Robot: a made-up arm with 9 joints. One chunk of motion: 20 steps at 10 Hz.
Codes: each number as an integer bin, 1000 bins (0 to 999) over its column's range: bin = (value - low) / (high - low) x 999, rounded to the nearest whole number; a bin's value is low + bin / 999 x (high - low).
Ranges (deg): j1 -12..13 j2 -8..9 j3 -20..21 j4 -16..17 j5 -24..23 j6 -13..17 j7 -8..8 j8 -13..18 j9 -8..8
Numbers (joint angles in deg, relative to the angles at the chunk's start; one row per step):
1: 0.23 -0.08 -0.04 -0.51 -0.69 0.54 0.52 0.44 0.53
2: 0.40 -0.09 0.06 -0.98 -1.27 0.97 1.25 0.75 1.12
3: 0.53 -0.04 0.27 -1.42 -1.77 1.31 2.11 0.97 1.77
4: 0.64 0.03 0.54 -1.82 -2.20 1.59 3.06 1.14 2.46
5: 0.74 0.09 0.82 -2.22 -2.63 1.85 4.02 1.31 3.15
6: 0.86 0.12 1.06 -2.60 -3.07 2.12 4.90 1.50 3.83
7: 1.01 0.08 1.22 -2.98 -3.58 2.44 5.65 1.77 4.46
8: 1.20 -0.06 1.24 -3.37 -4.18 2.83 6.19 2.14 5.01
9: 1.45 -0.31 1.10 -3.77 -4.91 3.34 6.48 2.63 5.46
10: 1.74 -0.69 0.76 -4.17 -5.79 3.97 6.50 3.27 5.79
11: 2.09 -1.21 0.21 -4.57 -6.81 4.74 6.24 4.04 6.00
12: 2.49 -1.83 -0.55 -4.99 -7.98 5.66 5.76 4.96 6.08
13: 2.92 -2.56 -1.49 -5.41 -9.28 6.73 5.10 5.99 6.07
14: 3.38 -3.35 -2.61 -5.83 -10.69 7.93 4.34 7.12 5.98
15: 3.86 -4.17 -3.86 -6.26 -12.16 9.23 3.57 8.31 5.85
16: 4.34 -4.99 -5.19 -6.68 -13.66 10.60 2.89 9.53 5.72
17: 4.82 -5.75 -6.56 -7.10 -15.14 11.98 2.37 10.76 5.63
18: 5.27 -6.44 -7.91 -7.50 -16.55 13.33 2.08 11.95 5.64
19: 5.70 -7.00 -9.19 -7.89 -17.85 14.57 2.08 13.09 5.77
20: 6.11 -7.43 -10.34 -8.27 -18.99 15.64 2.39 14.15 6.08
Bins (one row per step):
1: 489 465 486 469 495 451 532 433 533
2: 496 465 489 455 483 465 578 443 569
3: 501 468 494 441 473 477 631 450 610
4: 505 472 500 429 463 486 691 456 653
5: 509 475 507 417 454 495 750 461 696
6: 514 477 513 406 445 503 805 467 739
7: 520 475 517 394 434 514 852 476 778
8: 527 467 518 382 421 527 886 488 812
9: 537 452 514 370 406 544 904 504 840
10: 549 430 506 358 387 565 905 524 861
11: 563 399 492 346 365 591 889 549 874
12: 579 363 474 333 341 621 859 579 879
13: 596 320 451 321 313 657 818 612 878
14: 615 273 424 308 283 697 770 648 873
15: 634 225 393 295 252 740 722 687 865
16: 653 177 361 282 220 786 680 726 857
17: 672 132 327 269 188 832 647 766 851
18: 690 92 295 257 158 877 629 804 852
19: 707 59 263 246 131 918 629 841 860
20: 724 33 235 234 106 954 649 875 879

